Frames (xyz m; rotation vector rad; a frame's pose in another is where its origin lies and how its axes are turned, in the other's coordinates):
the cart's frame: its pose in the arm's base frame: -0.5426 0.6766 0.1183 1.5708 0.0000 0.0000
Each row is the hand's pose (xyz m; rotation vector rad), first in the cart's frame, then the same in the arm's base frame.
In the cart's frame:
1: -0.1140 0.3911 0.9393 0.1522 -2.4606 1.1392
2: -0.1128 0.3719 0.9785 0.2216 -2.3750 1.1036
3: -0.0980 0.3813 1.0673 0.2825 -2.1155 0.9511
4: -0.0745 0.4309 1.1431 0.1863 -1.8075 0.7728
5: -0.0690 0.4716 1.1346 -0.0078 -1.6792 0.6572
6: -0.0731 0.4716 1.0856 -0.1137 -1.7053 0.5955
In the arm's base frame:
1: -0.6566 -0.2627 0.5094 0.5527 -2.6914 -0.9880
2: -0.6554 -0.3019 0.4902 0.6923 -2.6424 -0.9658
3: -0.6406 -0.3907 0.4996 0.9950 -2.3890 -0.9071
4: -0.6171 -0.4665 0.5492 1.1624 -2.0130 -0.8072
5: -0.6116 -0.4580 0.5899 1.0830 -1.7839 -0.7803
6: -0.6157 -0.4090 0.5899 0.9841 -1.7309 -0.8349

